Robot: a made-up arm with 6 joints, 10 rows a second.
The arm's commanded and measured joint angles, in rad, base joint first. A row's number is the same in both.
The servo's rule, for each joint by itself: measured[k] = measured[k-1] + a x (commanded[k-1-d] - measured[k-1]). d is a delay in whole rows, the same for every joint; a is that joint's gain. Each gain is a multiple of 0.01, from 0.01 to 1. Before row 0 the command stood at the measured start. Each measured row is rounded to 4 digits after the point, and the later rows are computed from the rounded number. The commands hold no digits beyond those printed.
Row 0, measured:
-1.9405 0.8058 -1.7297 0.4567 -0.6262 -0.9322
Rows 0 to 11, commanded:
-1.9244 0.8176 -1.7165 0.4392 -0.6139 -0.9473
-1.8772 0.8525 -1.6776 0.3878 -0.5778 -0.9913
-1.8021 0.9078 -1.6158 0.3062 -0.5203 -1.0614
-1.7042 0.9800 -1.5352 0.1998 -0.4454 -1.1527
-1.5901 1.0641 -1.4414 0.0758 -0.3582 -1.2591
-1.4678 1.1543 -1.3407 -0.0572 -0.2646 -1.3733
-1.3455 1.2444 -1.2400 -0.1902 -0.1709 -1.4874
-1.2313 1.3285 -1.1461 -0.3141 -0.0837 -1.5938
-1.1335 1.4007 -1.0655 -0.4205 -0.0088 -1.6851
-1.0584 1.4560 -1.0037 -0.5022 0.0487 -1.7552
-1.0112 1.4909 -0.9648 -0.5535 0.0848 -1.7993
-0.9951 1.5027 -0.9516 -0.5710 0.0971 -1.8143
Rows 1 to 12, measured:
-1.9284 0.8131 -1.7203 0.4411 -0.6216 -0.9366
-1.8900 0.8375 -1.6900 0.3937 -0.6054 -0.9525
-1.8241 0.8811 -1.6373 0.3158 -0.5739 -0.9841
-1.7342 0.9424 -1.5648 0.2126 -0.5264 -1.0330
-1.6261 1.0179 -1.4772 0.0908 -0.4642 -1.0986
-1.5074 1.1025 -1.3803 -0.0409 -0.3903 -1.1783
-1.3860 1.1905 -1.2807 -0.1738 -0.3091 -1.2679
-1.2700 1.2761 -1.1851 -0.2987 -0.2257 -1.3624
-1.1676 1.3534 -1.1002 -0.4071 -0.1454 -1.4560
-1.0857 1.4170 -1.0317 -0.4917 -0.0736 -1.5428
-1.0298 1.4628 -0.9842 -0.5467 -0.0150 -1.6172
-1.0038 1.4875 -0.9611 -0.5683 0.0265 -1.6744
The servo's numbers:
d 0
a 0.75 0.62 0.71 0.89 0.37 0.29

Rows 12 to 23, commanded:
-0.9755 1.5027 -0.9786 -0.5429 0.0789 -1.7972
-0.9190 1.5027 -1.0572 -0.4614 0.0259 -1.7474
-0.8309 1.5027 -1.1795 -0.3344 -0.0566 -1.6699
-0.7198 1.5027 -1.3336 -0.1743 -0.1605 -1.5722
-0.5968 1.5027 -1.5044 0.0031 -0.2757 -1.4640
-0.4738 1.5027 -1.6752 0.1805 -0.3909 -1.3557
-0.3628 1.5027 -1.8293 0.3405 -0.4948 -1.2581
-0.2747 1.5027 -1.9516 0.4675 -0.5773 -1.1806
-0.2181 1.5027 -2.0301 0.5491 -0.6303 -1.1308
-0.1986 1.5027 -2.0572 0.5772 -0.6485 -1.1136
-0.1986 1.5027 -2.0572 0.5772 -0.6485 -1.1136
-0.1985 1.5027 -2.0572 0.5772 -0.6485 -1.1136
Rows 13 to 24, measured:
-0.9826 1.4969 -0.9735 -0.5457 0.0459 -1.7100
-0.9349 1.5005 -1.0329 -0.4707 0.0385 -1.7208
-0.8569 1.5019 -1.1370 -0.3494 0.0033 -1.7060
-0.7541 1.5024 -1.2766 -0.1936 -0.0573 -1.6672
-0.6361 1.5026 -1.4383 -0.0185 -0.1381 -1.6083
-0.5144 1.5027 -1.6065 0.1586 -0.2316 -1.5350
-0.4007 1.5027 -1.7647 0.3205 -0.3290 -1.4547
-0.3062 1.5027 -1.8974 0.4513 -0.4209 -1.3752
-0.2401 1.5027 -1.9916 0.5383 -0.4984 -1.3043
-0.2090 1.5027 -2.0382 0.5729 -0.5539 -1.2490
-0.2012 1.5027 -2.0517 0.5767 -0.5889 -1.2097
-0.1992 1.5027 -2.0556 0.5771 -0.6110 -1.1818

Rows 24 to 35, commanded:
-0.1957 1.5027 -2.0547 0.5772 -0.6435 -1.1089
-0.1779 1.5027 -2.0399 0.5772 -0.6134 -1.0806
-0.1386 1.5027 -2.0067 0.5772 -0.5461 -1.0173
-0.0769 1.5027 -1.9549 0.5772 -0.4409 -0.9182
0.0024 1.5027 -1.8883 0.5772 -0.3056 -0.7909
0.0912 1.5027 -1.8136 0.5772 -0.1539 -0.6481
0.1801 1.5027 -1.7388 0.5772 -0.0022 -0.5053
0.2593 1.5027 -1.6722 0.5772 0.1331 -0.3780
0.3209 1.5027 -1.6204 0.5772 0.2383 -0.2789
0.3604 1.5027 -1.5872 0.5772 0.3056 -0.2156
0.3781 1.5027 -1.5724 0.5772 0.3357 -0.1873
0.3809 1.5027 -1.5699 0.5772 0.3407 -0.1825
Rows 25 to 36, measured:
-0.1966 1.5027 -2.0550 0.5772 -0.6230 -1.1607
-0.1826 1.5027 -2.0443 0.5772 -0.6194 -1.1375
-0.1496 1.5027 -2.0176 0.5772 -0.5923 -1.1026
-0.0951 1.5027 -1.9731 0.5772 -0.5363 -1.0491
-0.0220 1.5027 -1.9129 0.5772 -0.4509 -0.9742
0.0629 1.5027 -1.8424 0.5772 -0.3410 -0.8796
0.1508 1.5027 -1.7688 0.5772 -0.2156 -0.7711
0.2322 1.5027 -1.7002 0.5772 -0.0866 -0.6571
0.2987 1.5027 -1.6435 0.5772 0.0336 -0.5474
0.3450 1.5027 -1.6035 0.5772 0.1342 -0.4512
0.3698 1.5027 -1.5814 0.5772 0.2088 -0.3747
0.3781 1.5027 -1.5732 0.5772 0.2576 -0.3190

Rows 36 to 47, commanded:
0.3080 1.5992 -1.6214 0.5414 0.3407 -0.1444
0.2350 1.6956 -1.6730 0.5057 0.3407 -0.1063
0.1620 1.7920 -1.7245 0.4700 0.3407 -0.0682
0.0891 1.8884 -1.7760 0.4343 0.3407 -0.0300
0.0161 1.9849 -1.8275 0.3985 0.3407 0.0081
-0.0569 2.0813 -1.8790 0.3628 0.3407 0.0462
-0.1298 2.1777 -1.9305 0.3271 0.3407 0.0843
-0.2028 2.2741 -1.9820 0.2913 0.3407 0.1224
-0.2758 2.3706 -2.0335 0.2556 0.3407 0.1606
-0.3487 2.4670 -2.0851 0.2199 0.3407 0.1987
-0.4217 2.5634 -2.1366 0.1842 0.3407 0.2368
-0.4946 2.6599 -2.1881 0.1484 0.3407 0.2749
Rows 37 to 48, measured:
0.3255 1.5625 -1.6074 0.5453 0.2883 -0.2684
0.2576 1.6450 -1.6540 0.5101 0.3077 -0.2214
0.1859 1.7361 -1.7041 0.4744 0.3199 -0.1770
0.1133 1.8305 -1.7551 0.4387 0.3276 -0.1344
0.0404 1.9262 -1.8065 0.4029 0.3324 -0.0931
-0.0326 2.0224 -1.8580 0.3672 0.3355 -0.0527
-0.1055 2.1187 -1.9095 0.3315 0.3374 -0.0130
-0.1785 2.2150 -1.9610 0.2957 0.3386 0.0263
-0.2515 2.3115 -2.0125 0.2600 0.3394 0.0652
-0.3244 2.4079 -2.0640 0.2243 0.3399 0.1039
-0.3974 2.5043 -2.1155 0.1886 0.3402 0.1424
-0.4703 2.6008 -2.1670 0.1528 0.3404 0.1808

